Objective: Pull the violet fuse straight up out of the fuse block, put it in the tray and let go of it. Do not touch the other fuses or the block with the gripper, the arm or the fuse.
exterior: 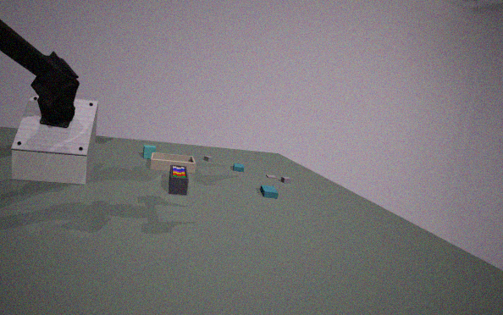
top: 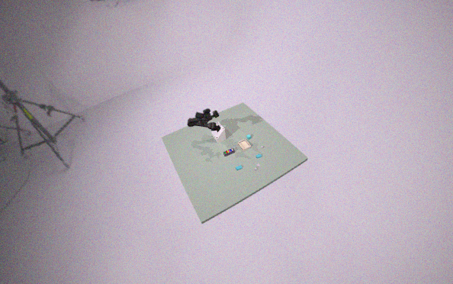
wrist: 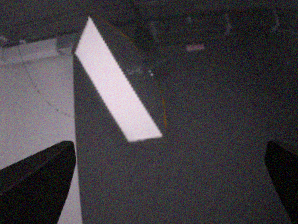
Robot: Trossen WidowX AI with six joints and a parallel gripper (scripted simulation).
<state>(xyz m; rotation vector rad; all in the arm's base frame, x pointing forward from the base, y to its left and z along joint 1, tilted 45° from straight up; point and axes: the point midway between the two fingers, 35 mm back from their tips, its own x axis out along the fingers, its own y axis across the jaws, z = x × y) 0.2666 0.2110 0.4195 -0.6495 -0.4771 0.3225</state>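
Right now the violet fuse is 56 cm below my gripper tip, 14 cm to the left of it and 3 cm behind it. The rest, counted from my gripper tip: green fuse: 56 cm below, 8 cm to the left, 3 cm behind; red fuse: 56 cm below, 10 cm to the left, 3 cm behind; yellow fuse: 56 cm below, 12 cm to the left, 3 cm behind.
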